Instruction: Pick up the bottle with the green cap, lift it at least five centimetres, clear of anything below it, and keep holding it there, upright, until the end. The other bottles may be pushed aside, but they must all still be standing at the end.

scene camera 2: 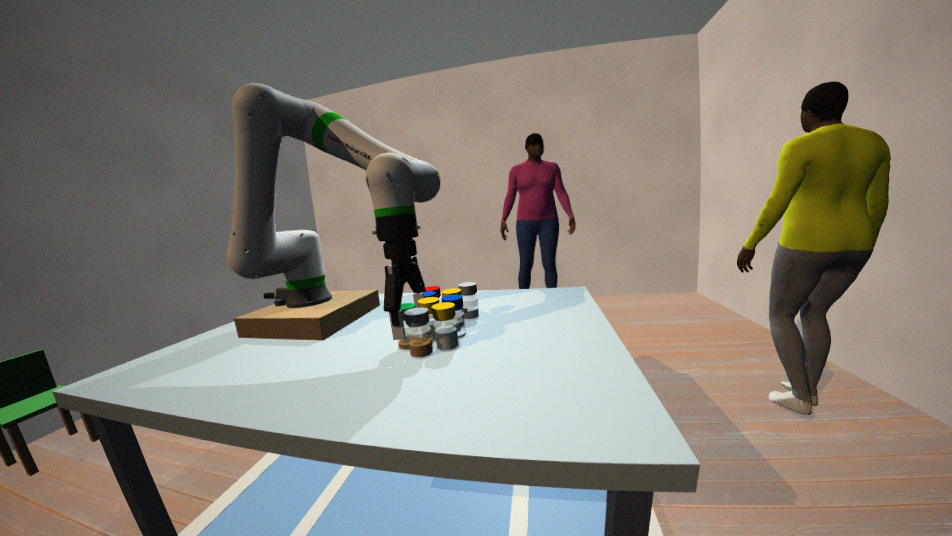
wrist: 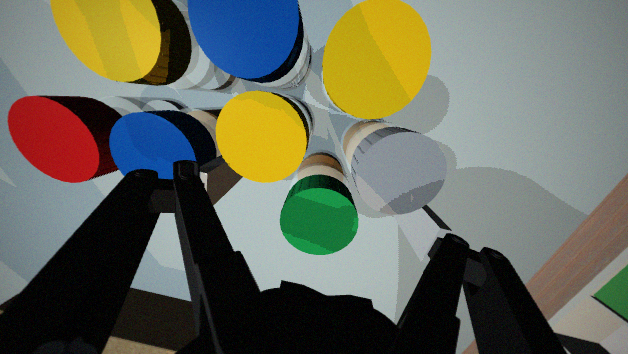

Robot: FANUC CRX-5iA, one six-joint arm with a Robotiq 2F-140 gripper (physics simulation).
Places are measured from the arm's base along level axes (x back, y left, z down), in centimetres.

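Pixels of known places: gripper, fingertip midpoint: (wrist: 322,179); arm's base, link origin: (scene camera 2: 309,301).
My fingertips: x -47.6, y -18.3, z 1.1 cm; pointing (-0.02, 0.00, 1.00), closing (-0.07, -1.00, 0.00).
Ahead of a thing's pixels: the offset from my fingertips to its top centre. Level surfaces: height alone.
The bottle with the green cap {dy -0.2, dx +1.2, dz -5.3 cm} (scene camera 2: 407,306) (wrist: 319,220) stands upright at the robot-side edge of the group, partly hidden in the scene view. My gripper (scene camera 2: 408,313) (wrist: 322,179) is open and points down, with its fingers on either side of the green-capped bottle and nothing gripped. In the wrist view one fingertip is beside the small blue-capped bottle {dy +11.0, dx +0.0, dz -5.3 cm} (wrist: 150,142); the other is partly hidden by the grey-capped bottle {dy -3.8, dx -3.7, dz -5.3 cm} (scene camera 2: 417,316) (wrist: 400,172). A yellow-capped bottle {dy +4.8, dx -3.2, dz -5.3 cm} (scene camera 2: 428,302) (wrist: 261,137) stands close behind the green one. Whether the fingers touch any neighbour is unclear.
Upright bottles with red {dy +17.1, dx +1.0, dz -5.3 cm} (scene camera 2: 432,289) (wrist: 52,140), large blue {dy +6.9, dx -8.8, dz -5.3 cm} (scene camera 2: 452,301) (wrist: 245,35) and yellow caps {dy +0.1, dx -8.8, dz -5.3 cm} (scene camera 2: 443,310) (wrist: 377,60) crowd the far side. Another grey-capped bottle {dy +21.1, dx -9.2, dz -5.3 cm} (scene camera 2: 467,288) stands at the back. The robot's wooden base (scene camera 2: 279,326) is at the left on the table {dz +5.2 cm} (scene camera 2: 532,412).
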